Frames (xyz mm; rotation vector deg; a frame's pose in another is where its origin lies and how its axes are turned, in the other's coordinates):
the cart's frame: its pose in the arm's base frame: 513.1 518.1 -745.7 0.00 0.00 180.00
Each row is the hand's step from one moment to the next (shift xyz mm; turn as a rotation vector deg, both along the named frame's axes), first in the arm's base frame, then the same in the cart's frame.
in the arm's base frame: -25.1 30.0 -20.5 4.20 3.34 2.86
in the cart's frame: 25.1 -30.0 -20.5 -4.20 -3.34 2.86
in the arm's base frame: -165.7 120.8 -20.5 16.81 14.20 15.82
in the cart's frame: 165.7 -120.8 -20.5 -16.81 -14.20 15.82
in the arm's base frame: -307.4 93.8 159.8 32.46 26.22 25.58
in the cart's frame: 307.4 -93.8 159.8 -32.46 -26.22 25.58
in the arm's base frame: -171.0 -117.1 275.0 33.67 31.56 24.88
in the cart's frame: 171.0 117.1 275.0 -33.67 -31.56 24.88
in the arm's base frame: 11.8 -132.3 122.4 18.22 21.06 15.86
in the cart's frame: -11.8 132.3 122.4 -18.22 -21.06 15.86
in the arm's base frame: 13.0 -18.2 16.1 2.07 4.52 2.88
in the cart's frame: -13.0 18.2 16.1 -2.07 -4.52 2.88
